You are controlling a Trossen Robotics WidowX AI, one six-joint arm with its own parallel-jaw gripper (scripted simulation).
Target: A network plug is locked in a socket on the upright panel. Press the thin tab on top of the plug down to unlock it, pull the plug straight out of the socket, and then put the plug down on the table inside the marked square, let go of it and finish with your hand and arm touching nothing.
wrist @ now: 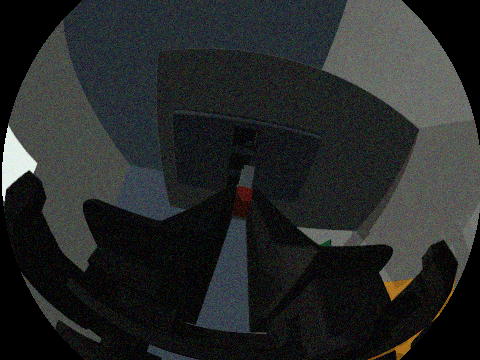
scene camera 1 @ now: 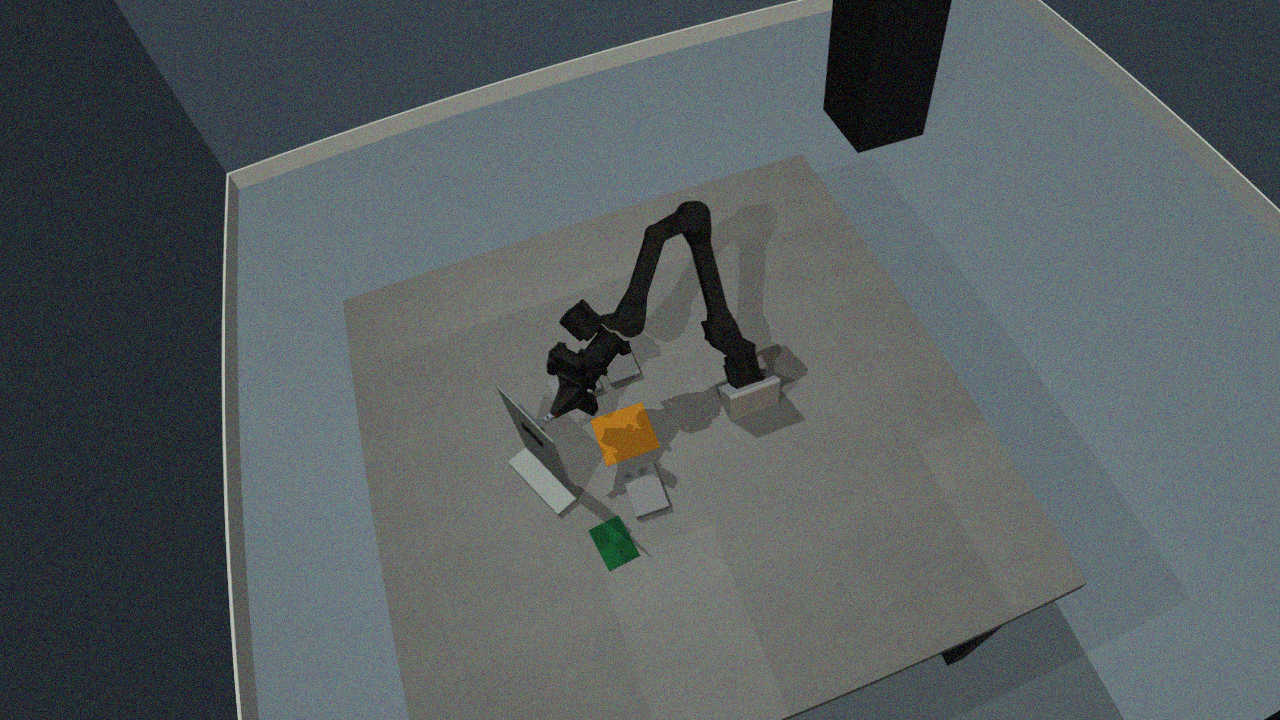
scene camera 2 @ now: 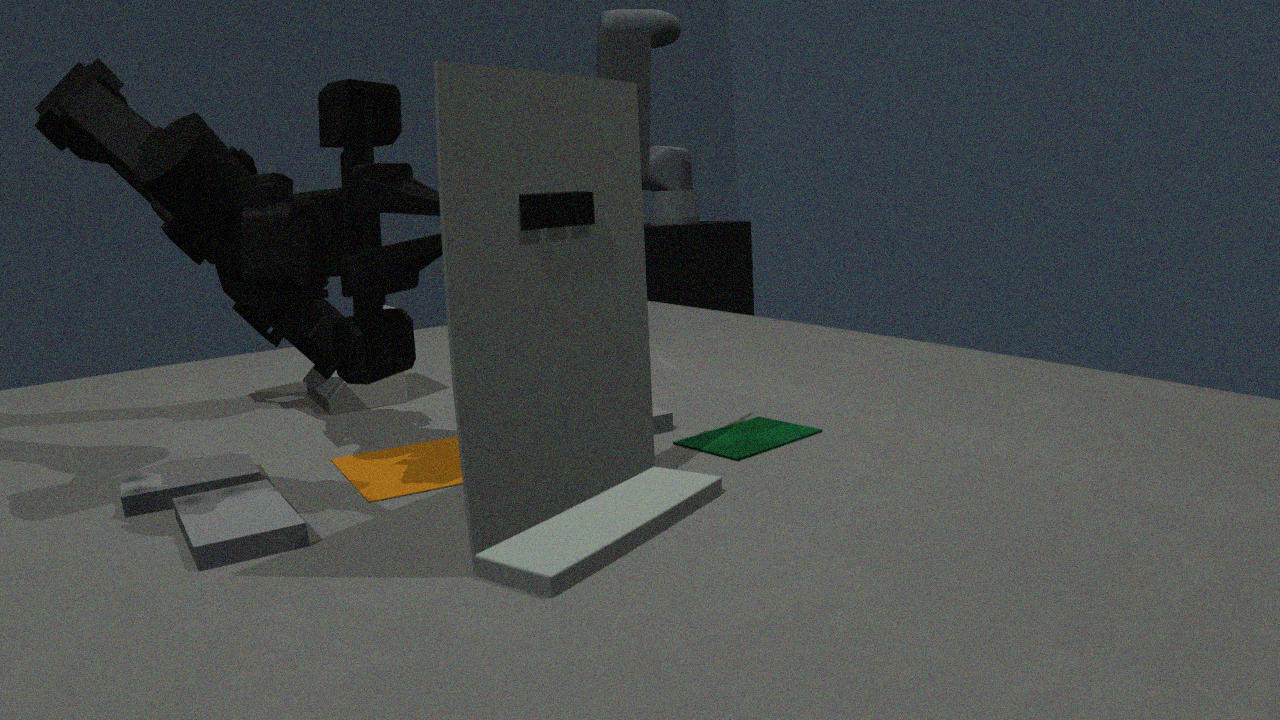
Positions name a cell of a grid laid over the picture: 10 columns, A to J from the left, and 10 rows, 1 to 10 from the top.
Observation:
In view: the gripper (scene camera 1: E6), a network plug (wrist: F6), a green square (scene camera 2: F7) and a grey block (scene camera 1: F7).
The green square also shows in scene camera 1 (scene camera 1: E8). The gripper is seen too in the wrist view (wrist: F6). Scene camera 2 misses the network plug, which is hidden by an upright grey panel.

